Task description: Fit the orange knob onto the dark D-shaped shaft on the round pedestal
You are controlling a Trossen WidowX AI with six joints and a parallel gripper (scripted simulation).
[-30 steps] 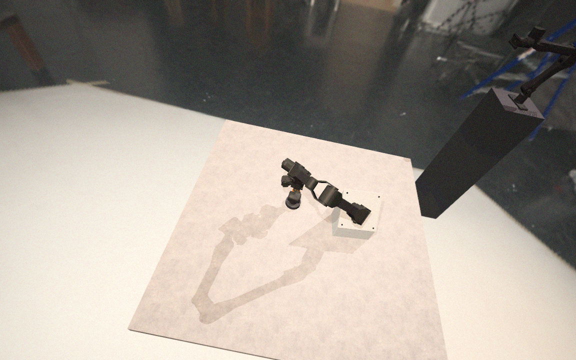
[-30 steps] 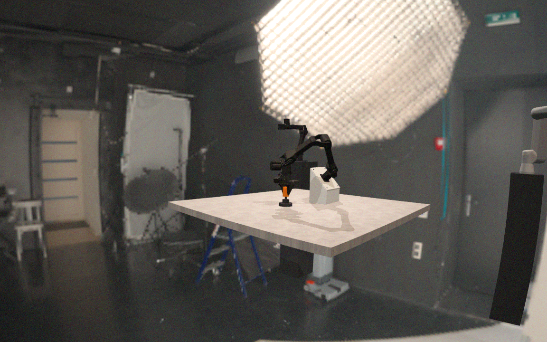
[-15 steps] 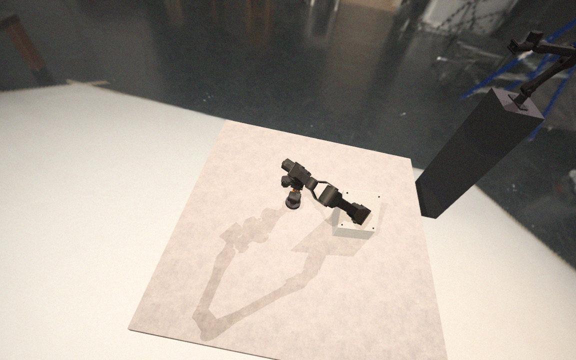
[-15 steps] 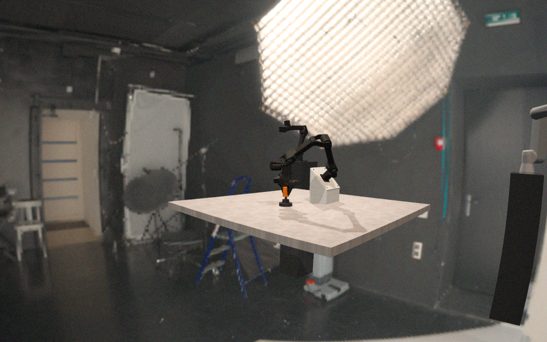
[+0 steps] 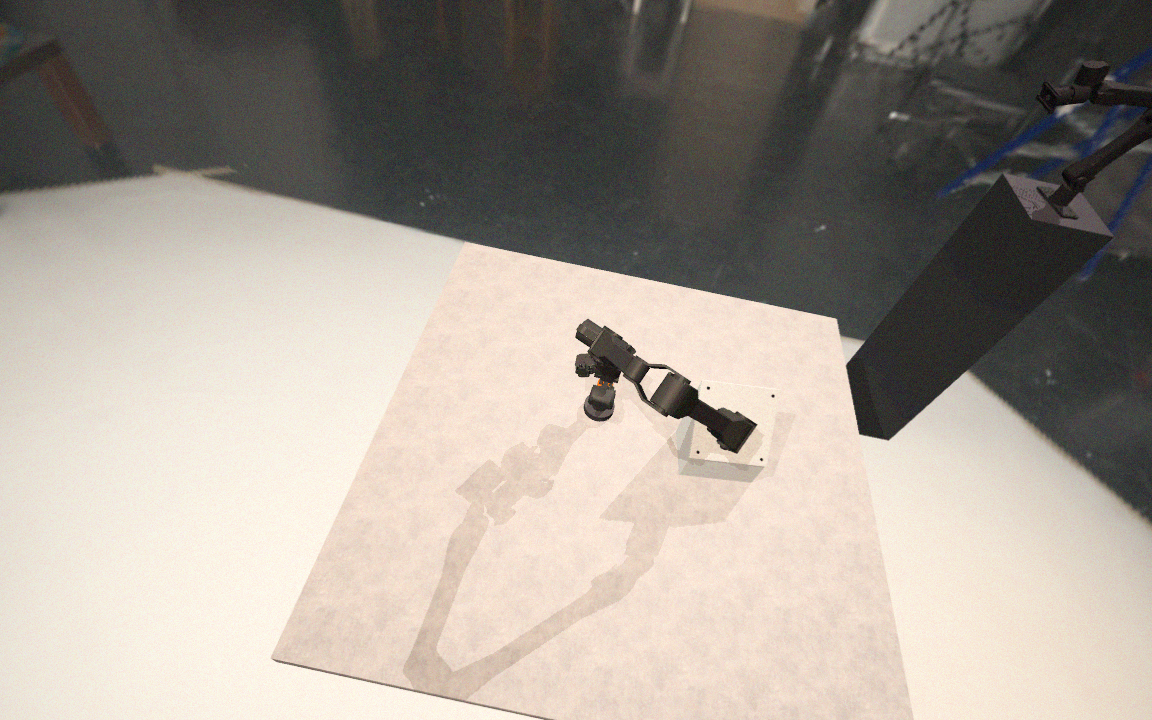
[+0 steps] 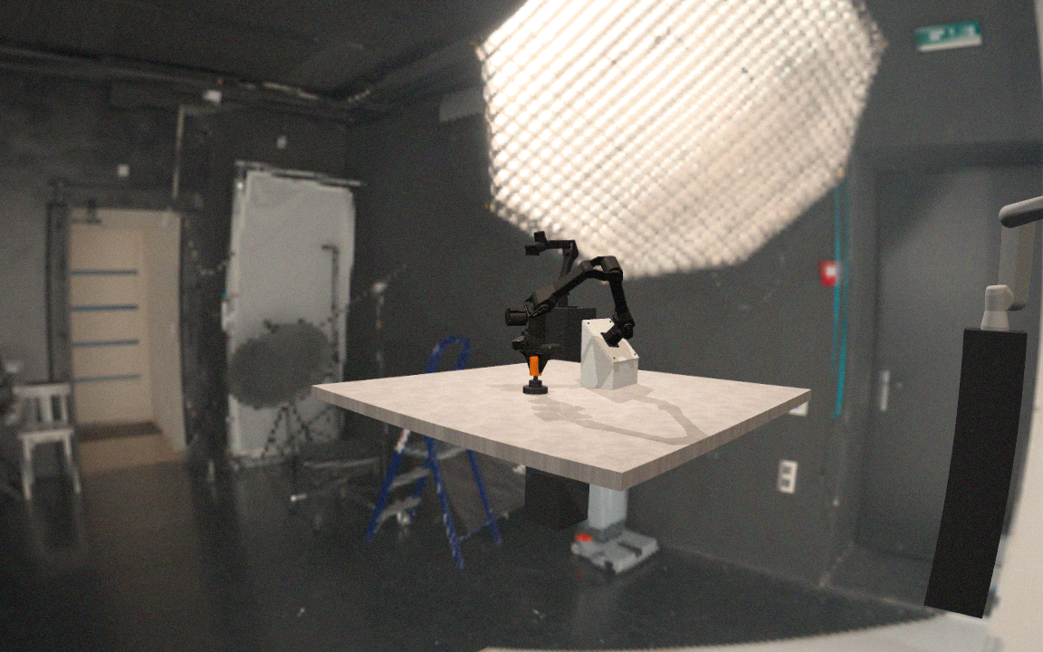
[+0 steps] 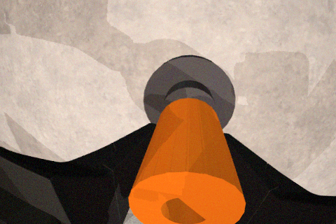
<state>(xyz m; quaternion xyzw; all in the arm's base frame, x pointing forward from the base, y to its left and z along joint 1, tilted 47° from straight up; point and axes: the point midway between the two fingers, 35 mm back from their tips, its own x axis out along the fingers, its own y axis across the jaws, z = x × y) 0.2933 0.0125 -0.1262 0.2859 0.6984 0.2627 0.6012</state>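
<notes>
My gripper tip is 20 mm below the orange knob. Round my gripper tip: dark round pedestal (40 mm below).
</notes>
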